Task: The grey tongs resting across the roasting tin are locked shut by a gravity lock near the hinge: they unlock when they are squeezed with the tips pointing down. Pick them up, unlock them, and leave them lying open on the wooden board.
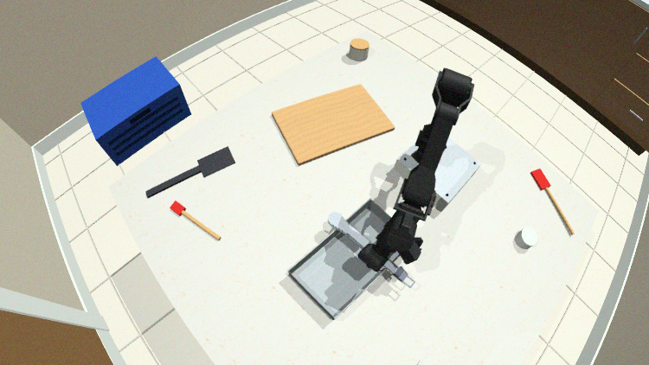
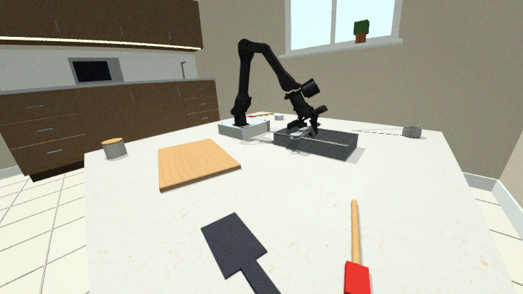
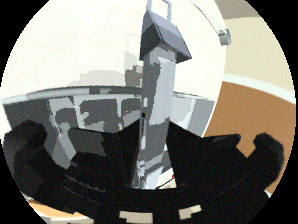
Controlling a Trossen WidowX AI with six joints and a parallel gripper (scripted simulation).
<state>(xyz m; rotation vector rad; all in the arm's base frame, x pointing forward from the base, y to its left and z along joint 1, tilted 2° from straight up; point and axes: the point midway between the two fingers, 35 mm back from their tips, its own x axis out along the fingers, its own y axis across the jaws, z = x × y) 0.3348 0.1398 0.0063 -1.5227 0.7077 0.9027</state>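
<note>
The grey roasting tin lies 2 cm ahead of my gripper tip and 4 cm to the right of it. Also, from my gripper tip: cork-topped jar 57 cm behind, 69 cm to the right; then wooden board 24 cm behind, 46 cm to the right, 2 cm below; then black spatula 24 cm ahead, 57 cm to the right, 3 cm below.
</note>
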